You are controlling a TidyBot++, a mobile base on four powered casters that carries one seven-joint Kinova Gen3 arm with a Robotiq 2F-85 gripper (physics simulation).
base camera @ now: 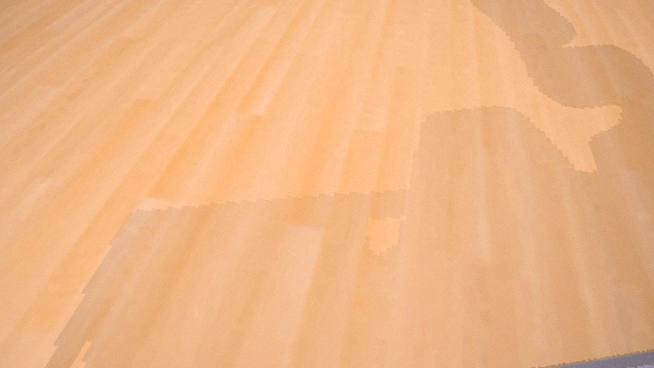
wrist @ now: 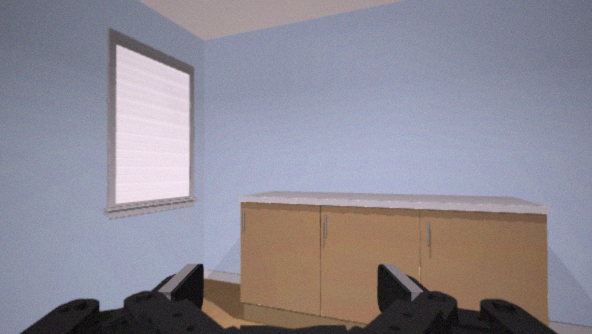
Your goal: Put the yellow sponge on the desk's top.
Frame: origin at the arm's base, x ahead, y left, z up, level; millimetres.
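Seen in the pictures: gripper, fingertip midpoint: (wrist: 291,283).
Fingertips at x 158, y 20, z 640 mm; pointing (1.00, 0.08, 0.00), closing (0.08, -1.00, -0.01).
A point is followed by its place in that frame.
My gripper (wrist: 291,283) {x 158, y 20, z 640 mm} is open, with its two fingers wide apart at the bottom of the wrist view and no object between them. It points across the room toward a low cabinet. The yellow sponge does not show in the base camera view or the wrist view. No desk that I can make out shows in either view.
A long wooden cabinet (wrist: 370,250) {x 1899, y -343, z 206 mm} with a pale top (wrist: 390,199) {x 1948, y -478, z 514 mm} stands against the blue wall (wrist: 380,110) {x 2502, y -542, z 1183 mm} beyond the fingers. A window (wrist: 152,125) {x 2448, y 1330, z 1071 mm} is on the left wall. The wooden floor (base camera: 250,150) {x 480, y 56, z -396 mm} carries shadows of the robot. A grey-blue edge (base camera: 620,361) {x 175, y -274, z -396 mm} shows at the lower right.
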